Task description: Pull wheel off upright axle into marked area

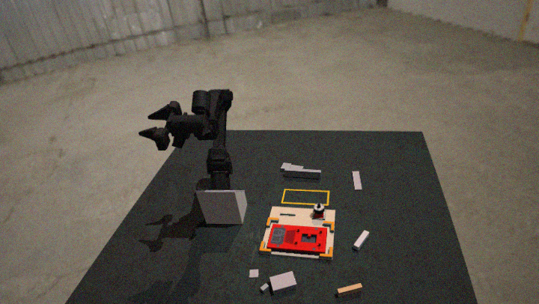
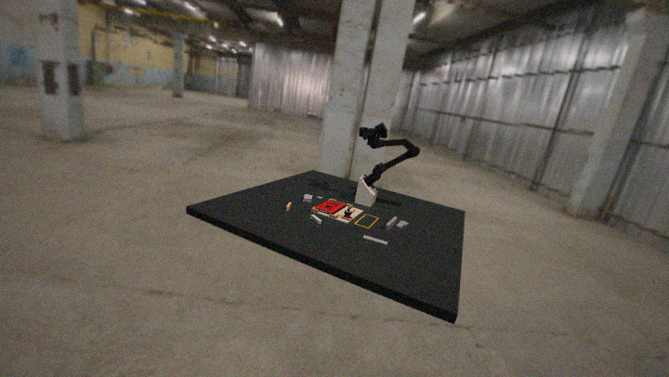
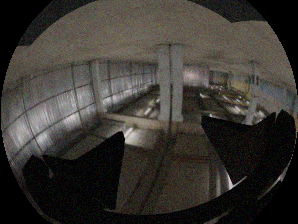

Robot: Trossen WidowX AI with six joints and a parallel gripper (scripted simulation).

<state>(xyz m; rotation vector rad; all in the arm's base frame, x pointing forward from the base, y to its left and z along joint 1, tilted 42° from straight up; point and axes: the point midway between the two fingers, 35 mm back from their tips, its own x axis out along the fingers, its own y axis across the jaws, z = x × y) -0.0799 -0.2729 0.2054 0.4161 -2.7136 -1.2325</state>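
Now: the wheel 520 mm ahead of my gripper tip, 140 mm to the left of it and 420 mm below it. Round my gripper tip: tan block (670 mm ahead, 160 mm to the right, 450 mm below).
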